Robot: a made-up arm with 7 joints.
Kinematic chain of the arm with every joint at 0, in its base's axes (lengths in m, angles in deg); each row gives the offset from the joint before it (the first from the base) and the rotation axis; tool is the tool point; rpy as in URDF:
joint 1: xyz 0 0.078 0.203 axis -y
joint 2: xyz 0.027 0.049 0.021 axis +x
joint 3: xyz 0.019 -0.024 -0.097 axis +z
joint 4: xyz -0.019 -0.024 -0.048 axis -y
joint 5: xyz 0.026 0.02 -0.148 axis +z
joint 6: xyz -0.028 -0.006 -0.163 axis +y
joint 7: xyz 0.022 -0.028 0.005 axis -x
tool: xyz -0.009 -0.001 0.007 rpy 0 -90 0
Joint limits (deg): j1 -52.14..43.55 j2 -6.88..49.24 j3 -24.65..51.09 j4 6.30..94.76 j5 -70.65..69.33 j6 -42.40..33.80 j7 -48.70..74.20
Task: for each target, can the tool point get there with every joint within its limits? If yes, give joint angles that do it. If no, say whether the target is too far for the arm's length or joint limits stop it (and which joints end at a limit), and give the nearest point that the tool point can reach.
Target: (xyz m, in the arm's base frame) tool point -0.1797 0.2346 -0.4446
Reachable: no: too far | nearest point -0.1178 0.1987 -0.2215 | short by 0.234 m
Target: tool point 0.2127 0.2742 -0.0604
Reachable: yes | joints -27.07 27.27 25.13 74.25 15.32 -7.08 40.26
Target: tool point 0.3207 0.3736 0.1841
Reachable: yes | joints 27.85 44.26 27.51 49.81 44.35 -11.81 -33.36
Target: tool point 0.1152 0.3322 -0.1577
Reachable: yes | joints 1.32 33.39 11.82 14.21 -14.29 -10.85 48.45
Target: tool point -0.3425 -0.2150 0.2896
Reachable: no: joint limits stop it (at a limit: joint 1, joint 2, joint 3, joint 4, joint 6) | nearest point -0.2928 0.0018 -0.0801 | short by 0.431 m
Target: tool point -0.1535 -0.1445 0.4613
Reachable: no: joint limits stop it (at a limit: joint 1, joint 2, joint 3, joint 4, joint 5, joint 6, joint 7) | nearest point 0.2158 -0.0539 0.3756 | short by 0.390 m
